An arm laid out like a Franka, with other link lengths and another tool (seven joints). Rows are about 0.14 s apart.
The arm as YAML. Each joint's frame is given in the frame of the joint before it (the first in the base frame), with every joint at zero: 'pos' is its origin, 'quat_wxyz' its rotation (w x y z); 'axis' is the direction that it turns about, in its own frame. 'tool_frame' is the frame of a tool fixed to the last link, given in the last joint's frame.
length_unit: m
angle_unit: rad
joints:
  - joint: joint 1
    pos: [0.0, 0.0, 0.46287]
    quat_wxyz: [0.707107, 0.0, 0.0, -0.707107]
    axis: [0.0, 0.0, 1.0]
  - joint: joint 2
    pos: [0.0, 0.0, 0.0]
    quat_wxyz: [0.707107, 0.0, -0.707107, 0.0]
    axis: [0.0, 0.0, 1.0]
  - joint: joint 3
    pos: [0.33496, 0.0, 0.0]
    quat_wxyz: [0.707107, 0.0, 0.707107, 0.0]
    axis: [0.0, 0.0, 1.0]
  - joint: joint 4
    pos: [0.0, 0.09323, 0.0]
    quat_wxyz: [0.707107, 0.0, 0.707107, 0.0]
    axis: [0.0, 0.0, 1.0]
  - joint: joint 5
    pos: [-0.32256, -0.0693, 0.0]
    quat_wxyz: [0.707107, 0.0, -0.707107, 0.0]
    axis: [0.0, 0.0, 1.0]
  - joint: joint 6
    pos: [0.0, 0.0, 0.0]
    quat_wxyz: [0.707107, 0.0, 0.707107, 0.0]
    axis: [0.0, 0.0, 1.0]
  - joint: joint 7
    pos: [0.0, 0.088, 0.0]
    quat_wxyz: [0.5, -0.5, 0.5, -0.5]
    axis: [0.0, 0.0, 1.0]
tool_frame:
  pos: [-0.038, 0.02, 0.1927]
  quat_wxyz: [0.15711, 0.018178, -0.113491, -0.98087]
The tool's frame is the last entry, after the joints.
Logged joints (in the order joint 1, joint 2, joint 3, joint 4, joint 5, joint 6, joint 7), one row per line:
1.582 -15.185 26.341 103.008 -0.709 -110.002 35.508
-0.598 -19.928 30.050 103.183 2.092 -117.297 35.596
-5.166 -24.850 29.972 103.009 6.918 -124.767 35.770
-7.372 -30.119 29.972 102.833 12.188 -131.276 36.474
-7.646 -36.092 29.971 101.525 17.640 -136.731 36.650
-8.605 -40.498 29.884 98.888 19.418 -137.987 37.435
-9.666 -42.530 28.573 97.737 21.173 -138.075 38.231
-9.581 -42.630 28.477 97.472 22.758 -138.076 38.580
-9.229 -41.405 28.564 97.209 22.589 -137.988 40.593
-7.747 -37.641 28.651 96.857 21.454 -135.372 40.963
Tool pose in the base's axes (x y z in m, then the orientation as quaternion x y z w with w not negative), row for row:
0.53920 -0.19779 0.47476 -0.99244 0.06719 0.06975 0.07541
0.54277 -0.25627 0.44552 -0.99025 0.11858 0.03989 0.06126
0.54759 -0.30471 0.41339 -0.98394 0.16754 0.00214 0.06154
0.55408 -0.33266 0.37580 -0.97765 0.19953 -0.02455 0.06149
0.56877 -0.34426 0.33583 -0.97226 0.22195 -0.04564 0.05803
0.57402 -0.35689 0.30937 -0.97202 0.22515 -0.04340 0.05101
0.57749 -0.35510 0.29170 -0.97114 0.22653 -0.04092 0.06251
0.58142 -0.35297 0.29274 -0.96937 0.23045 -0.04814 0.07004
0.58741 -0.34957 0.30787 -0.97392 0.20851 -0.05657 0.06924
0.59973 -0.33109 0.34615 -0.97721 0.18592 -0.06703 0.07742
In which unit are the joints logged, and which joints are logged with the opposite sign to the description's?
The joints are logged in degrees. Opposite sign: joint 2, joint 3, joint 4, joint 6, joint 7.
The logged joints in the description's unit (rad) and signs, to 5 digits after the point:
0.02761 0.26503 -0.45974 -1.79783 -0.01237 1.91990 -0.61973
-0.01044 0.34781 -0.52447 -1.80088 0.03651 2.04722 -0.62127
-0.09016 0.43371 -0.52311 -1.79785 0.12074 2.17759 -0.62430
-0.12867 0.52568 -0.52311 -1.79477 0.21272 2.29120 -0.63659
-0.13345 0.62992 -0.52309 -1.77195 0.30788 2.38641 -0.63966
-0.15019 0.70682 -0.52157 -1.72592 0.33891 2.40833 -0.65336
-0.16870 0.74229 -0.49869 -1.70583 0.36954 2.40986 -0.66726
-0.16722 0.74403 -0.49702 -1.70121 0.39720 2.40988 -0.67335
-0.16108 0.72265 -0.49854 -1.69662 0.39425 2.40834 -0.70848
-0.13521 0.65696 -0.50005 -1.69047 0.37444 2.36269 -0.71494

